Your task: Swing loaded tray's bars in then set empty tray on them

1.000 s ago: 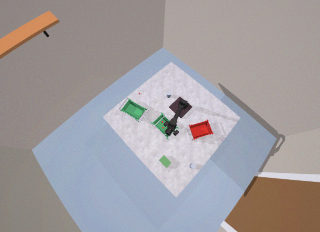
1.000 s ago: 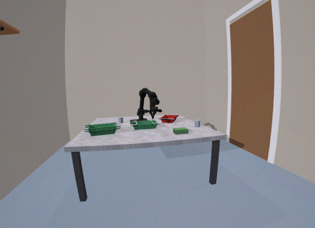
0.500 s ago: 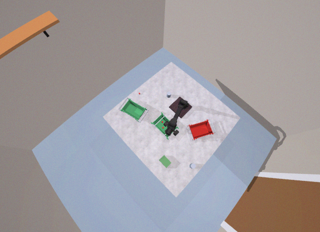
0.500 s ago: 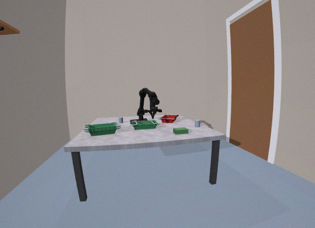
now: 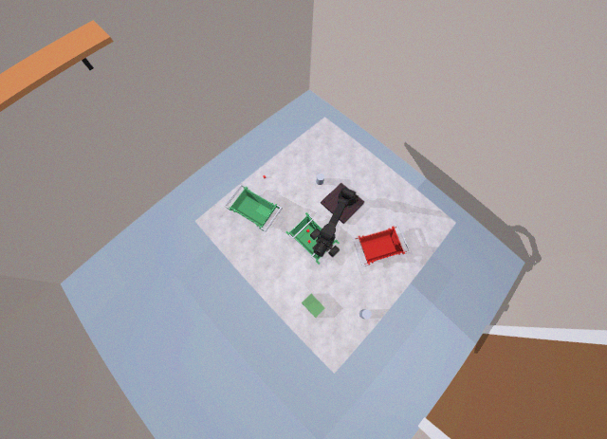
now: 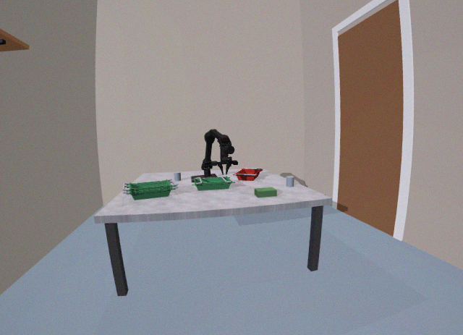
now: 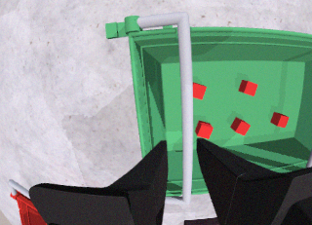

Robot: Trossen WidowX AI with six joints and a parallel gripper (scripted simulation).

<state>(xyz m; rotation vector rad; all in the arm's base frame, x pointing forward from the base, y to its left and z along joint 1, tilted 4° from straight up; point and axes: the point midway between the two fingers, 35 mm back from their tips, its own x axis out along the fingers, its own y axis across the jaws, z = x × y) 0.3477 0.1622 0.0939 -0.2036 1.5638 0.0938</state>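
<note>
The red tray lies 32 cm behind my gripper tip, 20 cm to the left of it and 5 cm below it. Round my gripper tip: green block 25 cm ahead, 25 cm to the left, 7 cm below.
</note>
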